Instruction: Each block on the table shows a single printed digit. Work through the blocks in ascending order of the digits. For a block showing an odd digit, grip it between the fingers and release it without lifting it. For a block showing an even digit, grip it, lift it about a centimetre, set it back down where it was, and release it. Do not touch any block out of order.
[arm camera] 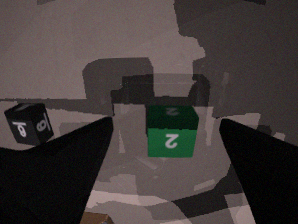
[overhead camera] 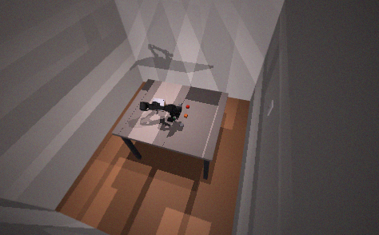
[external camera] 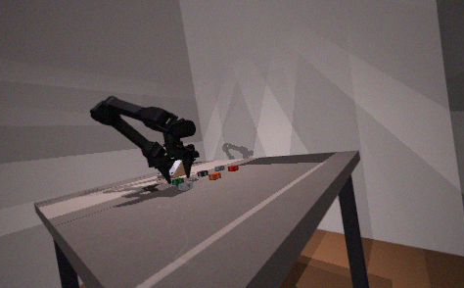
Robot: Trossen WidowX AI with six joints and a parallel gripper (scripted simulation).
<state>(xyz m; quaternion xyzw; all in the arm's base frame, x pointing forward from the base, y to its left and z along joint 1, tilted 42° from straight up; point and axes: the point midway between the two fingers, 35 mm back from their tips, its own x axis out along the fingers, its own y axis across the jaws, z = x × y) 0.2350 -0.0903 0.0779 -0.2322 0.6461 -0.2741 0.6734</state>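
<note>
Now: gripper tip 1 cm past the green block. From my gripper tip the other things lie so: orange block: 12 cm ahead, 7 cm to the left; white block: 10 cm ahead, 6 cm to the right; black block: 12 cm to the left.
</note>
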